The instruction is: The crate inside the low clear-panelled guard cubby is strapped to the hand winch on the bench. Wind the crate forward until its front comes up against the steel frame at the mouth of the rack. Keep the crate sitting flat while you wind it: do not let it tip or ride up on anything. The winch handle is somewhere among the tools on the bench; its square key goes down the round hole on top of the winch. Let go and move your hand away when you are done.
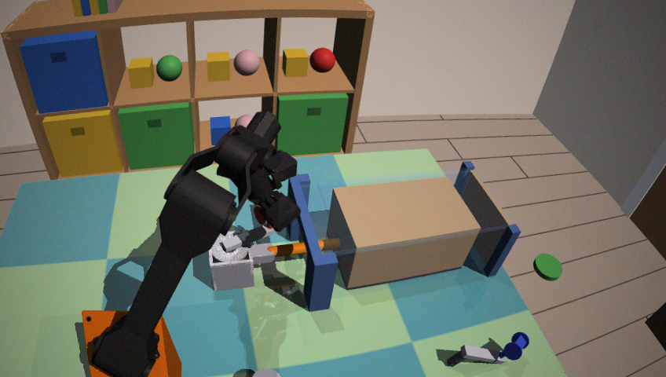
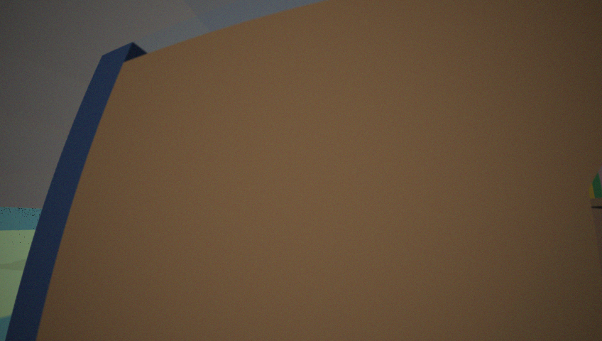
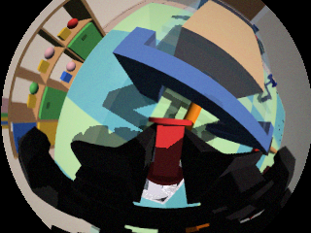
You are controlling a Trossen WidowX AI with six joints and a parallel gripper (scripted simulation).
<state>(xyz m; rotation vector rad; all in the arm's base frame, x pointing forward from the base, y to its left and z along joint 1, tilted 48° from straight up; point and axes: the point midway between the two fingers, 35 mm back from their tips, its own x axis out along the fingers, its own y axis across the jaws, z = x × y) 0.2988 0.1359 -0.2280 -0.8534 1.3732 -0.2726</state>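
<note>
Right now the crank handle is 50 mm behind my gripper tip, 30 mm below it and 20 mm to the right of it. From my gripper tip the other things lie so: blue frame (50 mm to the right, 40 mm ahead, 30 mm below); red knob (20 mm behind, 10 mm to the right); grey winch (130 mm behind, 100 mm below, 40 mm to the right).
</note>
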